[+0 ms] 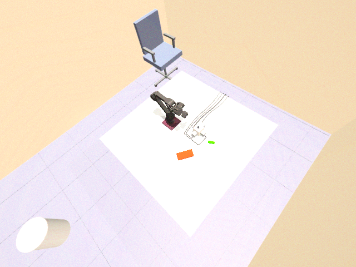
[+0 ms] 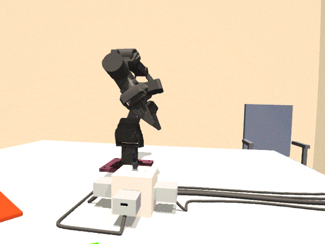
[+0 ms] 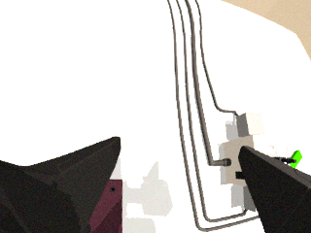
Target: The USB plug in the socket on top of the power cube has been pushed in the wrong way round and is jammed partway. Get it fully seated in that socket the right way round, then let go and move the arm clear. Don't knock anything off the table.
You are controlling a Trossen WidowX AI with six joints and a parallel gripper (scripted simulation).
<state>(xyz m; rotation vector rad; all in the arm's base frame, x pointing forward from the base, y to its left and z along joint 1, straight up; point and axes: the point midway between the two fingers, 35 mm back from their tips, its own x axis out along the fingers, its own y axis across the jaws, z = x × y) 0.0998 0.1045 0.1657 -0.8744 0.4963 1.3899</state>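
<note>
Right now the USB plug is 180 mm ahead of my gripper tip, 60 mm below it and 10 mm to the left of it. Round my gripper tip: orange flat block 290 mm ahead, 250 mm to the right, 150 mm below; USB socket 180 mm ahead, 80 mm below, 10 mm to the left; green piece 360 mm ahead, 140 mm below, 30 mm to the left.
</note>
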